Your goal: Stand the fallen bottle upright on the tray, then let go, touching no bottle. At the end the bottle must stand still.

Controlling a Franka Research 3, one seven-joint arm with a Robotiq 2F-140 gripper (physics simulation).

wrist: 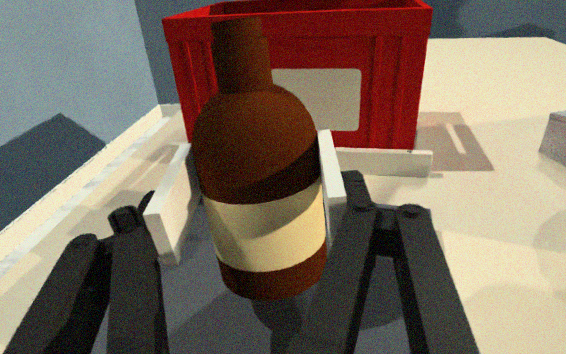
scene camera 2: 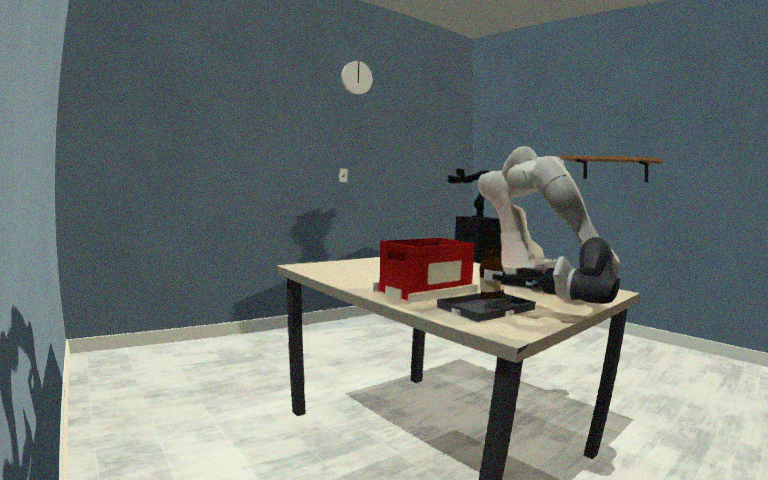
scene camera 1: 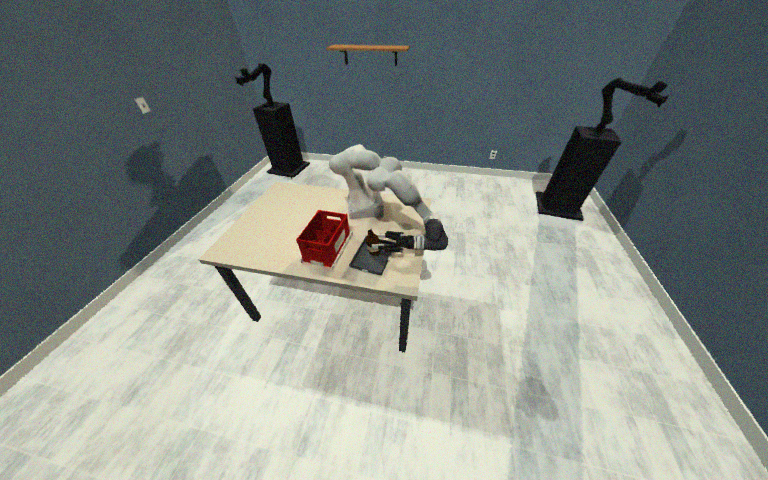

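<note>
The brown bottle (scene camera 1: 371, 238) (scene camera 2: 491, 288) (wrist: 255, 140) with a cream label stands about upright between the fingers, neck up, slightly slanted in the wrist view. My gripper (scene camera 1: 376, 243) (scene camera 2: 493, 276) (wrist: 257, 159) reaches in level from the robot's side and is shut on the bottle, with a light pad on each flank. The bottle's base is over or on the dark tray (scene camera 1: 367, 264) (scene camera 2: 475, 307) (wrist: 205, 315), toward its back part in scene camera 2. Whether the base touches the tray floor cannot be told. The fingers partly hide the bottle in both scene views.
A red crate (scene camera 1: 312, 251) (scene camera 2: 396, 275) (wrist: 395, 100) stands beside the tray, beyond the bottle in the wrist view. A low white strip (scene camera 2: 441, 292) (wrist: 382, 162) runs along its foot. The table (scene camera 1: 266, 226) (scene camera 2: 339, 277) edge lies close to the tray.
</note>
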